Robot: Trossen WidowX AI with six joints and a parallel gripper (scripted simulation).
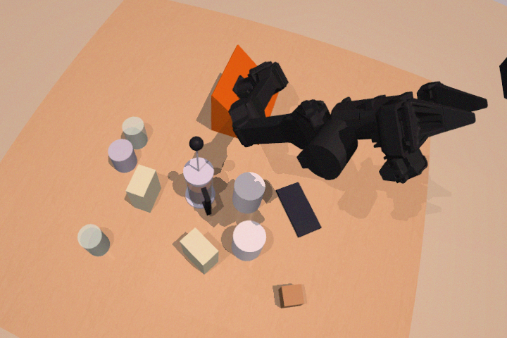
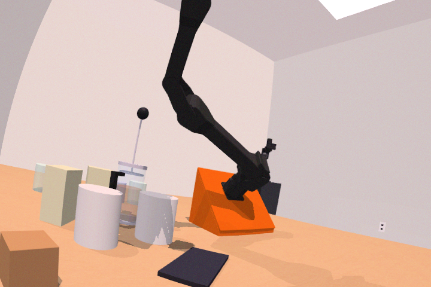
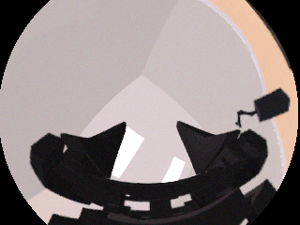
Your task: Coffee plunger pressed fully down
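The coffee press lies 4 cm behind my gripper tip, 38 cm to the right of it and 52 cm below it. The rest, counted from my gripper tip: brown cube 14 cm ahead, 8 cm to the right, 63 cm below; then dark slab 10 cm behind, 12 cm to the right, 65 cm below.
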